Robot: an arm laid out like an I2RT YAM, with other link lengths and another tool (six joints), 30 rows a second.
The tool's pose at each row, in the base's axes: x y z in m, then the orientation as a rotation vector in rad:
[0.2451 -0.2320 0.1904 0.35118 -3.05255 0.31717]
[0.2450 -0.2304 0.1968 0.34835 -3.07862 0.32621]
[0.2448 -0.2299 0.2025 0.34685 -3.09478 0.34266]
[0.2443 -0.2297 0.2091 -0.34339 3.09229 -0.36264]
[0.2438 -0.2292 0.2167 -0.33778 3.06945 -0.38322]
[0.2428 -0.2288 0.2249 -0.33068 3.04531 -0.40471]
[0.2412 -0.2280 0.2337 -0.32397 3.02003 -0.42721]
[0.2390 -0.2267 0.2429 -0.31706 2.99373 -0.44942]
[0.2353 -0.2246 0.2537 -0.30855 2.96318 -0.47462]
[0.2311 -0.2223 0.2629 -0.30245 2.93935 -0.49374]
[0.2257 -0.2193 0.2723 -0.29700 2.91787 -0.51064]
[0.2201 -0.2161 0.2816 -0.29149 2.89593 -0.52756]
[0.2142 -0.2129 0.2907 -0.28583 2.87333 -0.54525]
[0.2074 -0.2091 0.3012 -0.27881 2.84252 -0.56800]
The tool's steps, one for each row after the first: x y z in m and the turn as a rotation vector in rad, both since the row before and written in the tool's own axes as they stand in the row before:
[0.0002 0.0003 -0.0066 0.00692 -0.02522 0.00651]
[0.0004 -0.0006 -0.0057 0.01123 -0.01607 0.00406]
[0.0007 -0.0011 -0.0065 0.01475 -0.01600 0.00402]
[0.0005 -0.0012 -0.0075 0.01703 -0.01857 0.00428]
[0.0009 -0.0014 -0.0081 0.01806 -0.01949 0.00529]
[0.0012 -0.0012 -0.0088 0.01909 -0.02016 0.00507]
[0.0015 -0.0009 -0.0094 0.01933 -0.02097 0.00528]
[0.0024 -0.0006 -0.0113 0.02237 -0.02418 0.00648]
[0.0027 -0.0001 -0.0100 0.01728 -0.01876 0.00472]
[0.0035 0.0006 -0.0107 0.01550 -0.01683 0.00424]
[0.0035 0.0006 -0.0107 0.01576 -0.01711 0.00431]
[0.0037 0.0006 -0.0107 0.01654 -0.01740 0.00439]
[0.0040 0.0005 -0.0124 0.02186 -0.02382 0.00562]

